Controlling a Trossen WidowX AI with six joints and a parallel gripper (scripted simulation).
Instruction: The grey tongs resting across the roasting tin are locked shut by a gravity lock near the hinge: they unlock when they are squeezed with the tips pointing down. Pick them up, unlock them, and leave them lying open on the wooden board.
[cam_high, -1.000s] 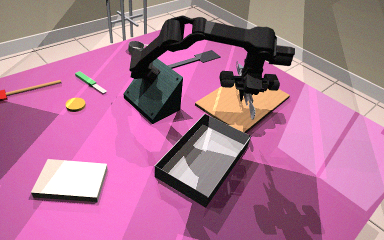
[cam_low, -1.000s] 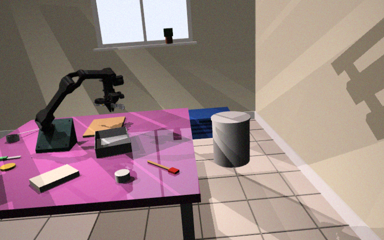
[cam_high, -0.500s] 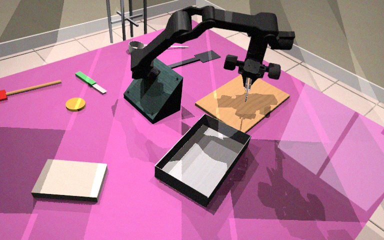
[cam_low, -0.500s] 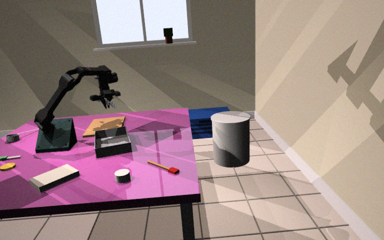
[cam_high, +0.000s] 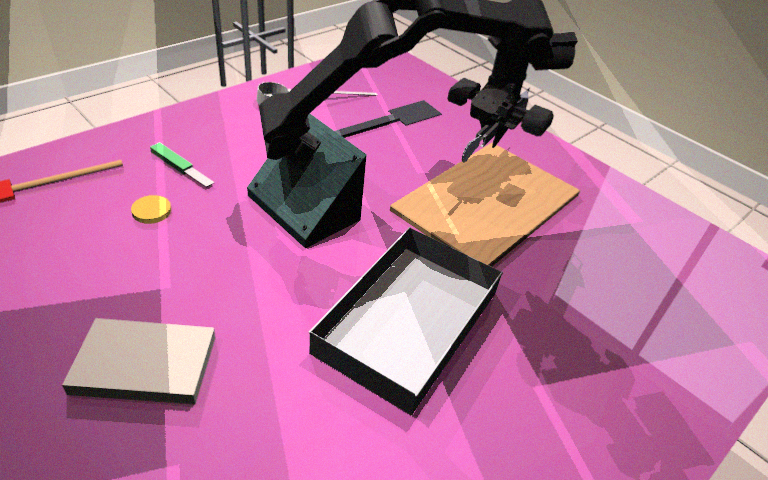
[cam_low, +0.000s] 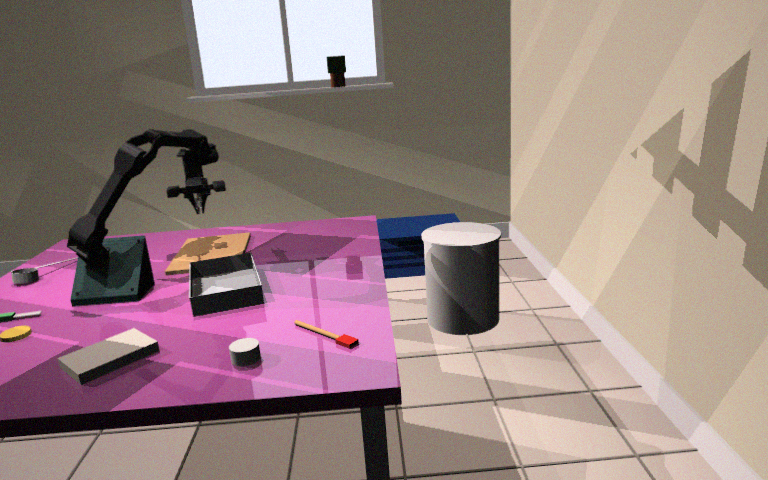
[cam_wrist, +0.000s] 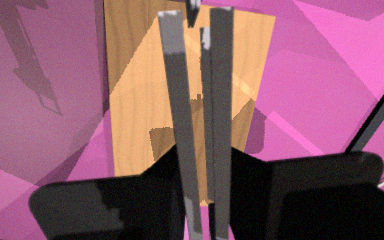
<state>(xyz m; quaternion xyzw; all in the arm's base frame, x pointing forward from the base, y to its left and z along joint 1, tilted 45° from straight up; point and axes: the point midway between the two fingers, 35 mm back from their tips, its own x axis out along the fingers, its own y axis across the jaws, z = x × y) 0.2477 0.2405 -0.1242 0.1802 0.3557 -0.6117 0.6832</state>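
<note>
Now: gripper tip 150 mm above the wooden board and 40 mm to the right of it. From my gripper tip the other things lie so: black spatula: 360 mm behind, 160 mm below, 90 mm to the left; roasting tin: 320 mm to the right, 130 mm below, 130 mm ahead; green-handled tool: 450 mm behind, 410 mm to the right, 150 mm below.
</note>
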